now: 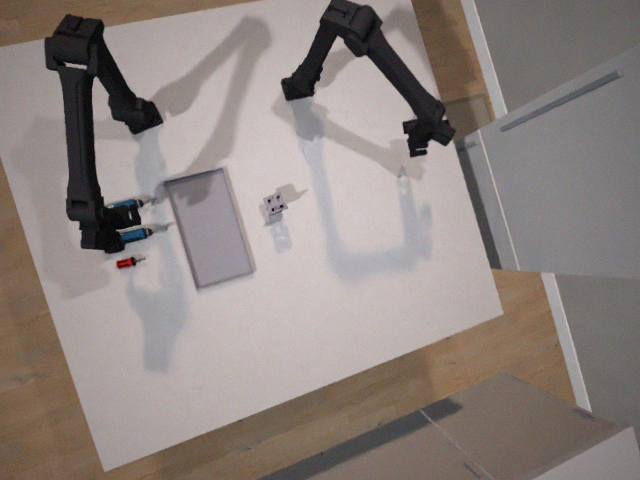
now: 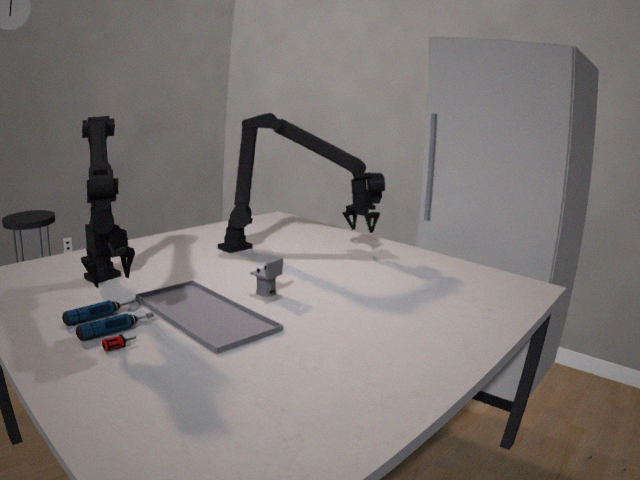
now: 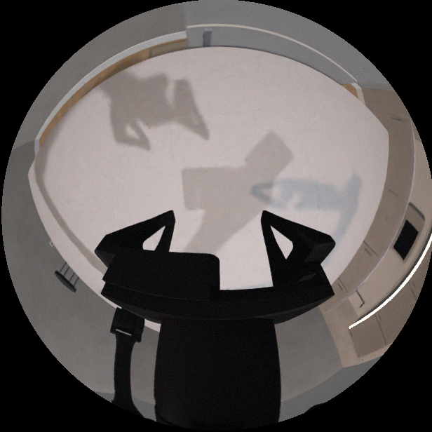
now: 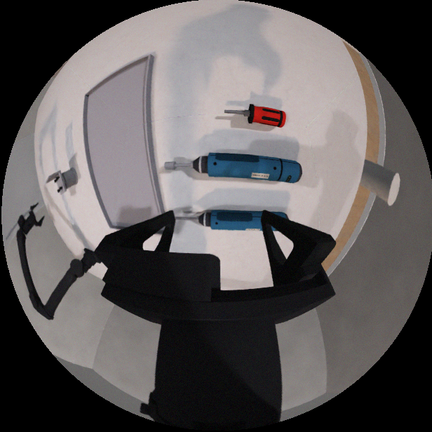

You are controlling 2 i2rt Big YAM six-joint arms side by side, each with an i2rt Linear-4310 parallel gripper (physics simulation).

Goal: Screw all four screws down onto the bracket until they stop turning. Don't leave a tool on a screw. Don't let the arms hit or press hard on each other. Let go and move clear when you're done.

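Pixels of known places: left gripper, fingertip midpoint: (image 1: 408, 145) (image 2: 362, 231); right gripper, fingertip midpoint: (image 1: 125, 223) (image 2: 112, 282); left arm's base, origin of the base link: (image 1: 297, 88) (image 2: 234, 248); right arm's base, origin of the base link: (image 1: 143, 118) (image 2: 102, 276).
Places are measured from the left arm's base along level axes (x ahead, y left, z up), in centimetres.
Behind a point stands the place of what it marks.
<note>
The grey bracket (image 1: 275, 203) {x 43.4, y -22.0, z 6.6 cm} (image 2: 266, 279) {x 47.0, y -25.2, z 6.1 cm} (image 4: 62, 181) stands upright on the table, with four dark screw heads on its plate; how deep they sit is too small to tell. Two blue power drivers (image 1: 124, 205) (image 2: 107, 326) {x 43.1, y -77.5, z 2.8 cm} (image 4: 240, 166) and a short red screwdriver (image 1: 125, 262) {x 49.8, y -78.9, z 2.9 cm} (image 2: 113, 342) {x 51.2, y -79.6, z 2.3 cm} (image 4: 267, 115) lie flat at the left. The middle tool has a wide socket tip. My right gripper (image 2: 111, 280) {x 37.8, y -72.3, z 12.2 cm} (image 4: 217, 214) is open and empty above the blue drivers, pointing down. My left gripper (image 2: 362, 230) {x 34.5, y 35.6, z 8.8 cm} (image 3: 217, 214) is open and empty, high over the table's right part.
A shallow grey tray (image 1: 239, 222) {x 46.3, y -37.0, z 1.6 cm} (image 2: 249, 339) {x 66.5, y -48.2, z 0.9 cm} (image 4: 150, 100) lies between the tools and the bracket; the blue drivers' tips point at its near side. A tall fridge (image 2: 496, 155) stands beyond the table's right edge. The two arms are far apart.
</note>
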